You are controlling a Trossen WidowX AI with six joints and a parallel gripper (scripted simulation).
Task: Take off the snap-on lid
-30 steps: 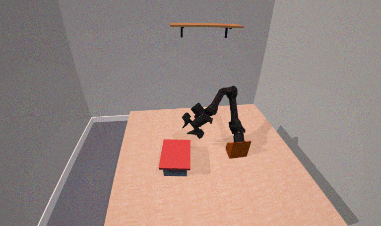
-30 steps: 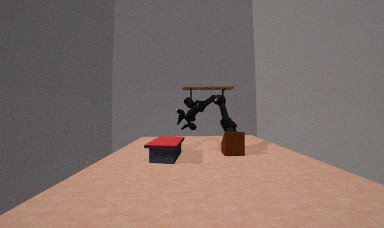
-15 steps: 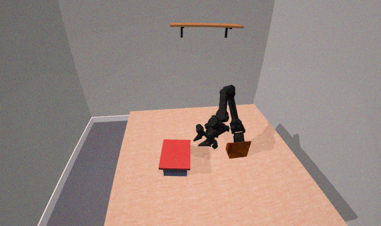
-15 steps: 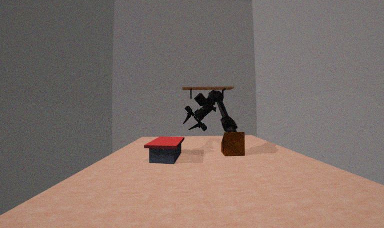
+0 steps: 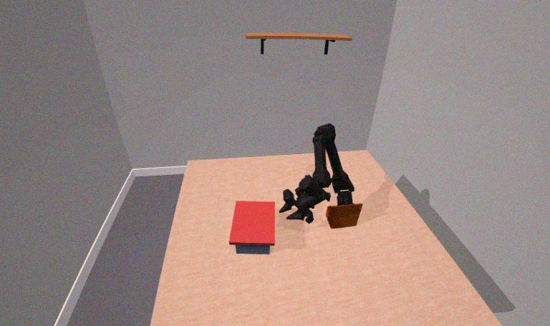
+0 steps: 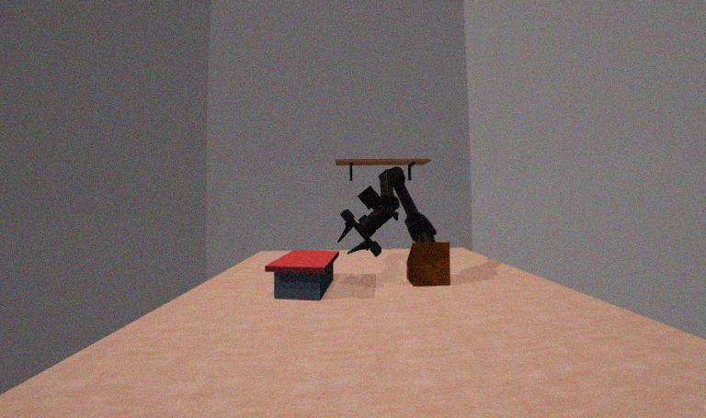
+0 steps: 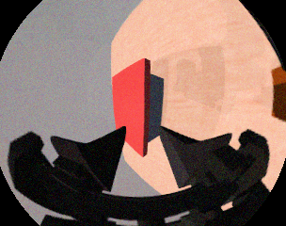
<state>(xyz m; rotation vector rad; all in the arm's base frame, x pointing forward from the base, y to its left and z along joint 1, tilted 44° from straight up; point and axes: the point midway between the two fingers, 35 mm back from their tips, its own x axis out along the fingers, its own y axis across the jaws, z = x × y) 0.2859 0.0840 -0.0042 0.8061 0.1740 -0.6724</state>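
Right now my gripper tip is 130 mm short of the red lid, 10 mm to the left of it and 40 mm above it. Also, from my gripper tip: storage box: 130 mm ahead, 10 mm to the right, 90 mm below.
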